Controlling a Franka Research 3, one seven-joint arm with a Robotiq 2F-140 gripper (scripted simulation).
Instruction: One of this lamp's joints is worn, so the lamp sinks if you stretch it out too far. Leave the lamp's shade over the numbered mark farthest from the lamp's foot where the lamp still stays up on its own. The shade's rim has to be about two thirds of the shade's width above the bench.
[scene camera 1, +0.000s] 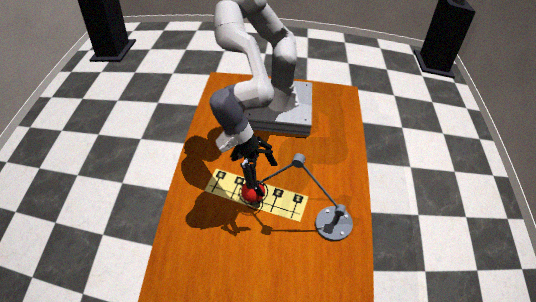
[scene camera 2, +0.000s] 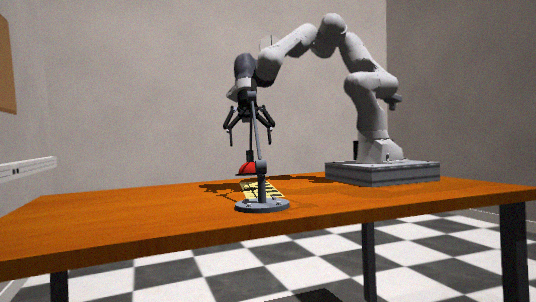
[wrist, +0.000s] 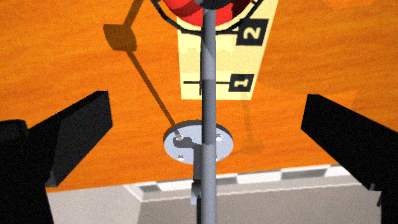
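Labels:
Gripper visible in the wrist view (207, 110), scene camera 1, scene camera 2. Same spot on the gripper: (scene camera 1: 249, 170) and (scene camera 2: 230, 112).

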